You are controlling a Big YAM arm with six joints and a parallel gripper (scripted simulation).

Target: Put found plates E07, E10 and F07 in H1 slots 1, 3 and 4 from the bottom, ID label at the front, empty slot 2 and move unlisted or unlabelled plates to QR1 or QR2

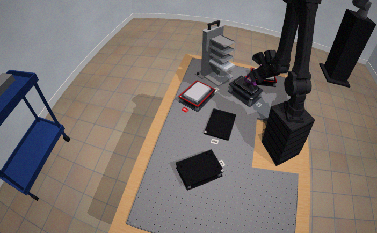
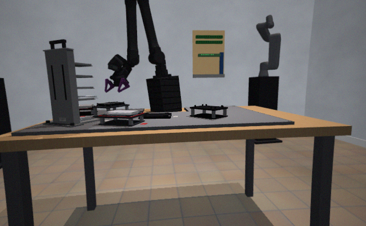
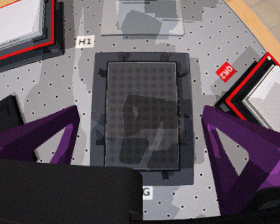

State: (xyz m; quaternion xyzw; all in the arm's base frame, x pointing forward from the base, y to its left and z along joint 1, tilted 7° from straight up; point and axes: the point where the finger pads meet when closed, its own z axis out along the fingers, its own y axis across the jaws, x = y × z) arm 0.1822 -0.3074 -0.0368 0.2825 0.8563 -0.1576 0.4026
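My hand is 70 mm above the dark plate, 10 mm to the left of it and 10 mm short of it. Also, from my hand: RG label (140 mm below, 70 mm behind, 60 mm to the left); then QR2 label (170 mm to the right, 140 mm below, 10 mm behind); then regrip nest (90 mm below, 10 mm to the right, 10 mm ahead).
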